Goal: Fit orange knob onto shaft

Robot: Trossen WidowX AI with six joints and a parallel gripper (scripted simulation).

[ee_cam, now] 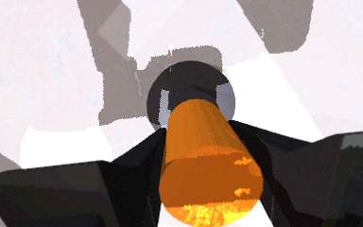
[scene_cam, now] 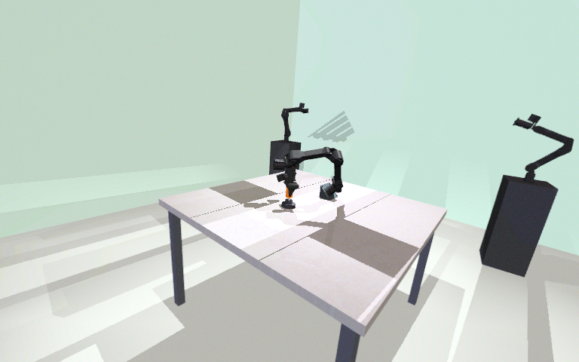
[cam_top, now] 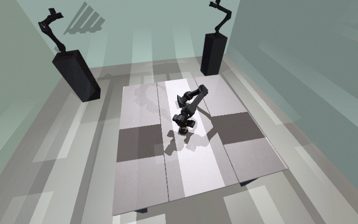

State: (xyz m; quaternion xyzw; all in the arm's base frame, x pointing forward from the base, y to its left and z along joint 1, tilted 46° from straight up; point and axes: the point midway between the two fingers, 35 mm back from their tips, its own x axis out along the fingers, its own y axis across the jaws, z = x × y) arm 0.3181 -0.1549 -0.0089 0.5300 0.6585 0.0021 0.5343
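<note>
Right now the orange knob is 3 cm above my gripper tip. The rest, counted from my gripper tip: dark round pedestal (4 cm below).
</note>
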